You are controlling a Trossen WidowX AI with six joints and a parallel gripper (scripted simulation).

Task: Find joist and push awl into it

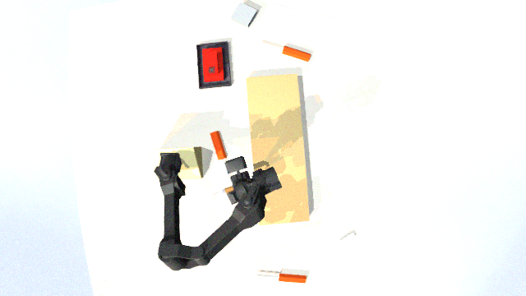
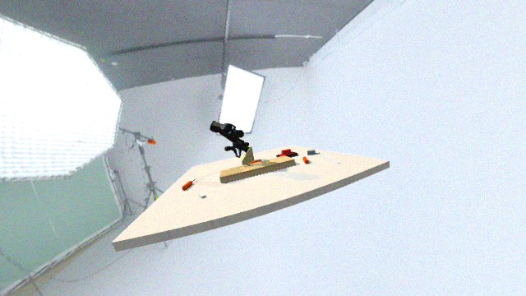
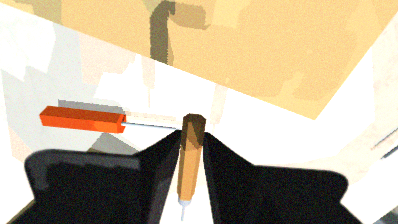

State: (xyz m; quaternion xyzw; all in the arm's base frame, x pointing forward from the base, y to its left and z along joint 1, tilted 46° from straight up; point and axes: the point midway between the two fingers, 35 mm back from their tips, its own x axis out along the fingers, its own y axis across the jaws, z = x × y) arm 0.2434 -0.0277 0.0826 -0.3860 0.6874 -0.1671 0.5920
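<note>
The awl is 5 cm behind my gripper tip and 2 cm to the right of it. Also, from my gripper tip: red stud finder (12 cm behind, 40 cm to the left, 5 cm below); then dark grey tray (12 cm behind, 42 cm to the left, 9 cm below); then pale grey block (2 cm behind, 61 cm to the left, 9 cm below).
</note>
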